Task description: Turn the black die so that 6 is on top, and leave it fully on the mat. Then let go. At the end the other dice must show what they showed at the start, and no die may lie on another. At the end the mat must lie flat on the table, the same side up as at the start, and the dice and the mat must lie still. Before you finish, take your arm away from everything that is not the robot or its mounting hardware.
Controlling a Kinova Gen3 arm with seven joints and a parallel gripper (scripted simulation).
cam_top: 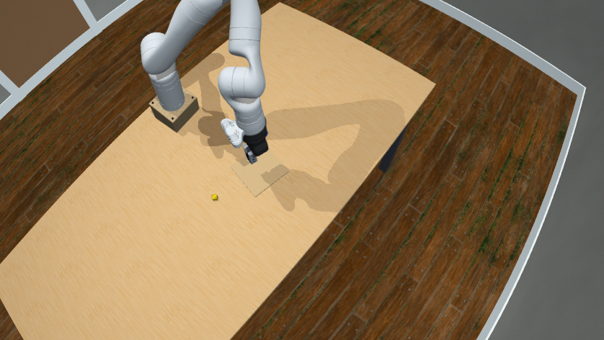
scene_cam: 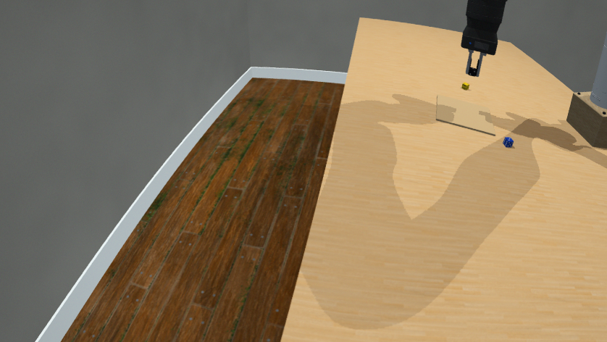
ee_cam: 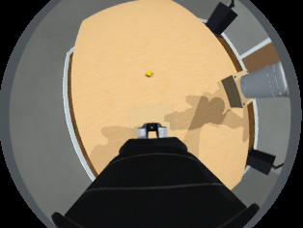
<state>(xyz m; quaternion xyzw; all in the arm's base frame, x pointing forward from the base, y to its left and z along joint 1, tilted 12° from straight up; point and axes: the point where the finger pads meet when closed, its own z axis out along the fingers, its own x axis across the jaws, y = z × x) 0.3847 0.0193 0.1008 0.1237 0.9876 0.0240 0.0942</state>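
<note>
My hand is 11 cm above the tan mat and 2 cm to the right of it. Round my hand: black die: 1 cm below; then blue die: 13 cm to the left, 11 cm below, 8 cm behind; then yellow die: 15 cm to the right, 11 cm below, 4 cm behind.
</note>
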